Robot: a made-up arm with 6 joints. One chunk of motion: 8 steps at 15 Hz.
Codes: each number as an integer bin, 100 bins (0 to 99) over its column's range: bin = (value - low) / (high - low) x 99, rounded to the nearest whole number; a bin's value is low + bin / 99 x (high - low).
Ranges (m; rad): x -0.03..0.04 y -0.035..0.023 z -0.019..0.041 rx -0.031..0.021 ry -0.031..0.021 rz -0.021..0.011
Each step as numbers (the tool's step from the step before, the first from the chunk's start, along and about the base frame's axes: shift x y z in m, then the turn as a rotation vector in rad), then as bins.
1 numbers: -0.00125 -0.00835 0.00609 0.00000 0.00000 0.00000
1 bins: 41 45 41 59 59 65
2 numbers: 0.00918 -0.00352 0.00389 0.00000 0.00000 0.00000
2 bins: 55 54 38 59 59 65
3 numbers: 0.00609 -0.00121 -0.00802 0.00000 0.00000 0.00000
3 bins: 51 58 18 59 59 65
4 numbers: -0.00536 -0.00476 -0.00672 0.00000 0.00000 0.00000
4 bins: 35 52 20 59 59 65
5 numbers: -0.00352 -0.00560 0.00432 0.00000 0.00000 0.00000
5 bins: 37 50 38 59 59 65
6 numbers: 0.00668 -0.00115 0.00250 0.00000 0.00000 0.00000
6 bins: 52 58 35 59 59 65
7 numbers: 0.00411 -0.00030 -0.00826 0.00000 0.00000 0.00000
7 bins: 48 59 18 59 59 65
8 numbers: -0.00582 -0.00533 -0.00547 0.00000 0.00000 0.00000
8 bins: 34 51 22 59 59 65
